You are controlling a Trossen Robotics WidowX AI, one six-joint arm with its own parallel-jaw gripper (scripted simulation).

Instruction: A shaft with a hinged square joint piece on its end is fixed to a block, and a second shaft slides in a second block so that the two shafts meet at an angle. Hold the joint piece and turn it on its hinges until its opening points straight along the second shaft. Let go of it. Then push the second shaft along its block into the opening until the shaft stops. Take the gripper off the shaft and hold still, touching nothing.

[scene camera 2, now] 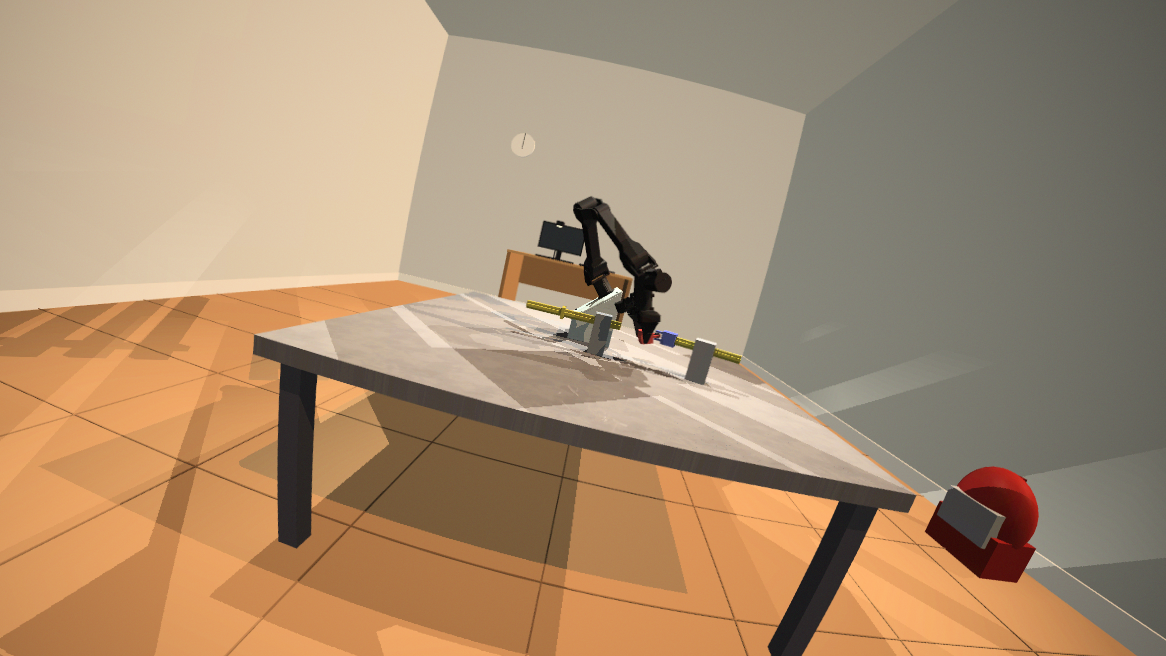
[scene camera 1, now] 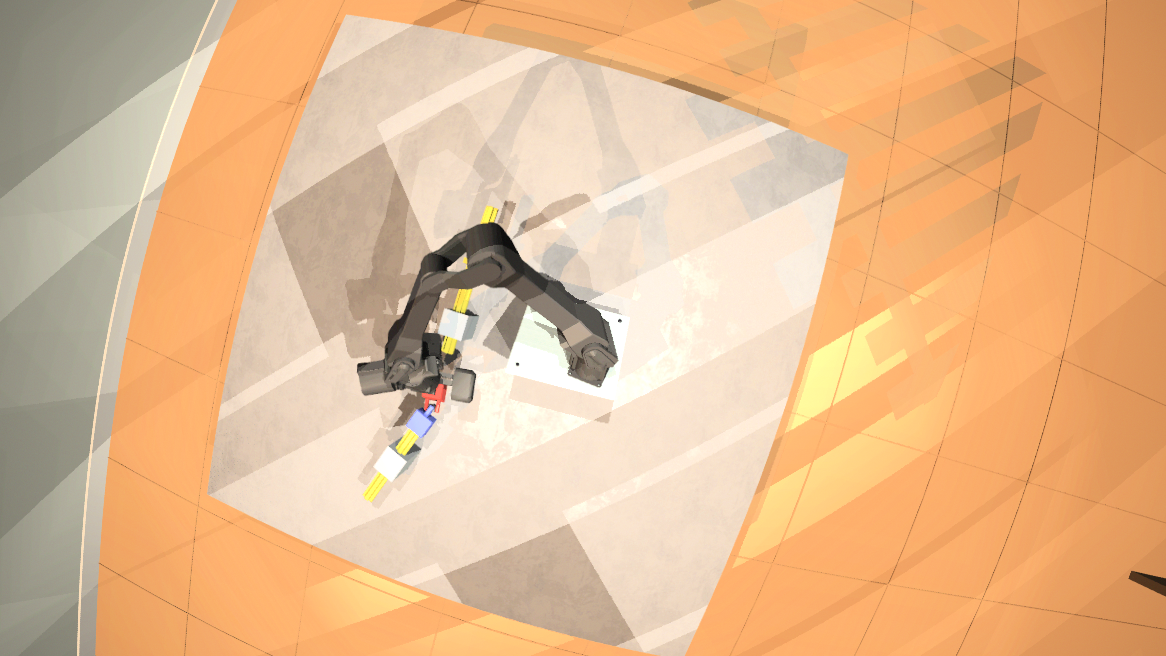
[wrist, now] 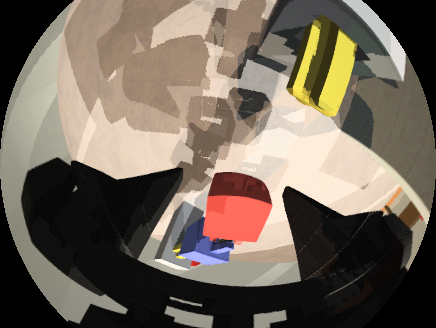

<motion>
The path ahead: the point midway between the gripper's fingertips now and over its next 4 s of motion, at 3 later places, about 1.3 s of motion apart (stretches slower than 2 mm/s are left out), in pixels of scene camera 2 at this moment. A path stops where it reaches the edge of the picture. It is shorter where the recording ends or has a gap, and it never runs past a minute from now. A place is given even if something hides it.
The gripper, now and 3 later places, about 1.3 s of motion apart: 641,340; 651,311; 629,303; 626,308
</motion>
